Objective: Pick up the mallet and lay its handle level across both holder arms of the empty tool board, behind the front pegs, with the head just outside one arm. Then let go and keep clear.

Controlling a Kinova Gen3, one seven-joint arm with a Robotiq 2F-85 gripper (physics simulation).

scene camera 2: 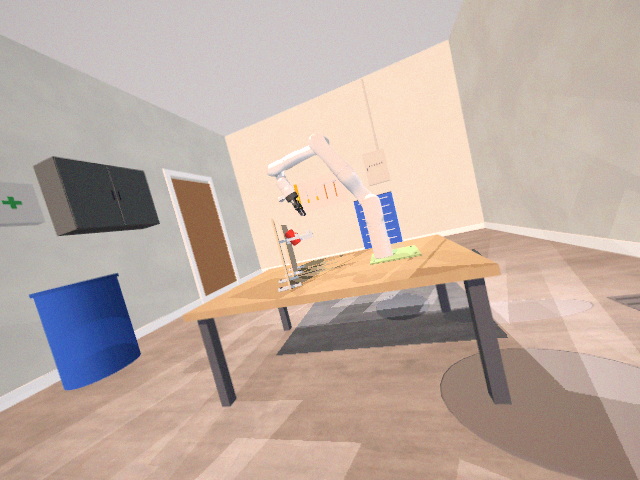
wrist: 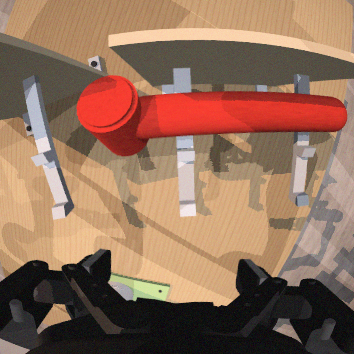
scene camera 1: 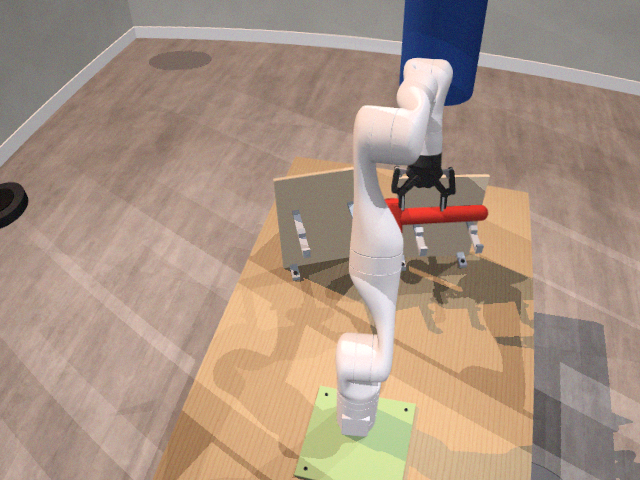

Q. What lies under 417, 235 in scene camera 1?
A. A tool board.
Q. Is my gripper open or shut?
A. Open.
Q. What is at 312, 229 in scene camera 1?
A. A tool board.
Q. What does my gripper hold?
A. Nothing.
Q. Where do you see a red mallet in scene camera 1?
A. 428, 215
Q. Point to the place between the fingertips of my gripper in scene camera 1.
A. At 422, 210
